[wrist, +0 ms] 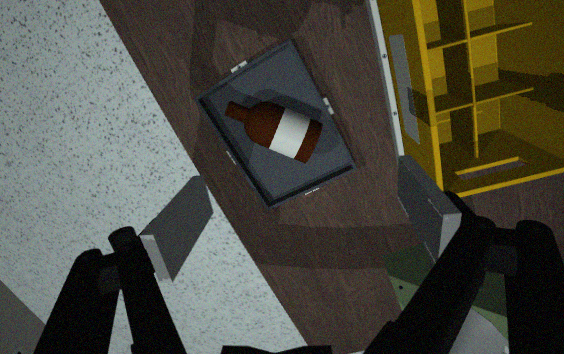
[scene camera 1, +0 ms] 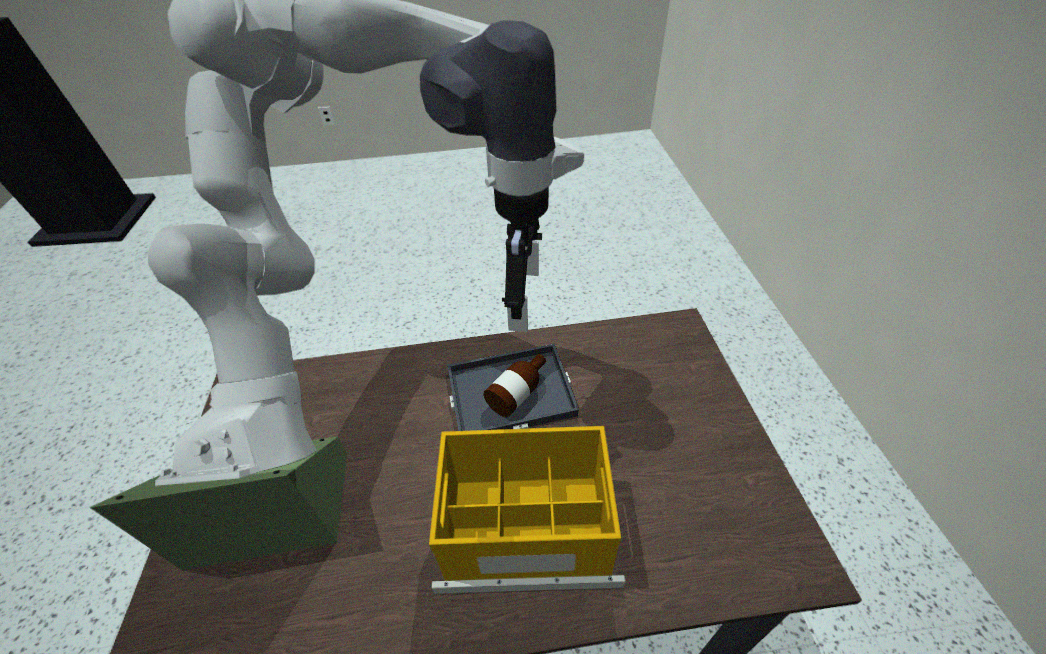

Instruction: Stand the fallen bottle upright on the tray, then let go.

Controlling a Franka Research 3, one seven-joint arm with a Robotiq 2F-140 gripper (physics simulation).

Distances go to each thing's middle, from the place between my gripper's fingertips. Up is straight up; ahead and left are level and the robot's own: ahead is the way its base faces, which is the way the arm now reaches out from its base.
Labels:
I see the brown bottle (scene camera 1: 513,386) 30 cm below my hand, 6 cm to the left of it and 2 cm behind it.

